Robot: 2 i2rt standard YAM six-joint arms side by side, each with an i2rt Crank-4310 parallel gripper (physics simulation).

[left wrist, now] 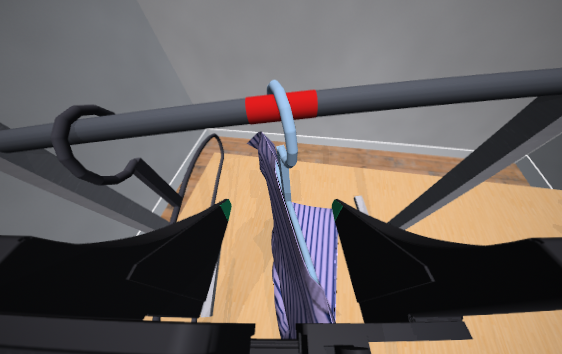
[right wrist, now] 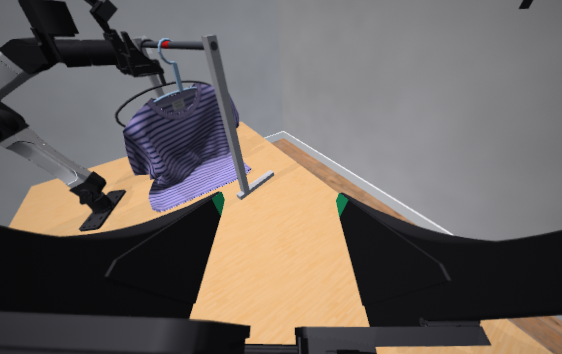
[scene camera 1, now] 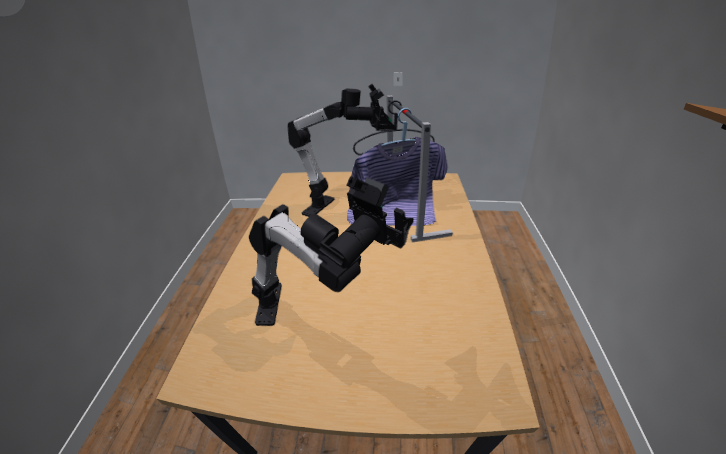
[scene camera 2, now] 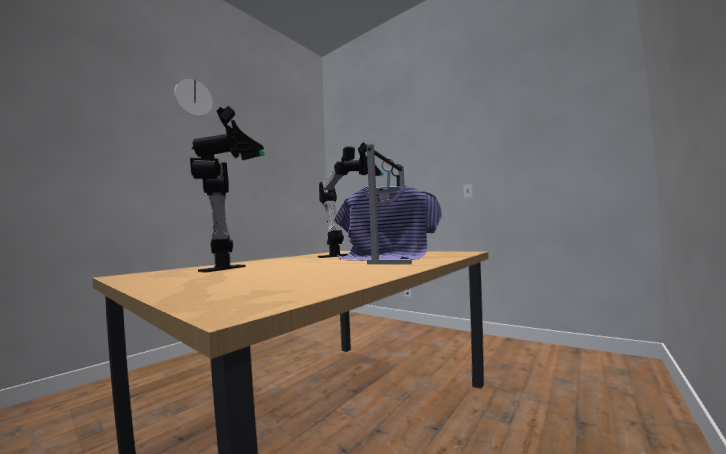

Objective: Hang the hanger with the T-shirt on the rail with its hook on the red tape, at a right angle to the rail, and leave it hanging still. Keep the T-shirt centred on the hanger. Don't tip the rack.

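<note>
The light-blue hanger hangs with its hook over the red tape on the dark rail, roughly across it. The purple striped T-shirt is on the hanger, both sleeves out to the sides, its hem near the table. My left gripper is open and empty, its fingertips apart on either side of the hanger and shirt in the left wrist view. My right gripper is open and empty, away from the rack.
The grey rack stands upright on the table. A black hanger hangs on the rail beyond the tape, close to the left arm. The rack's near post and foot lie between the shirt and the right gripper.
</note>
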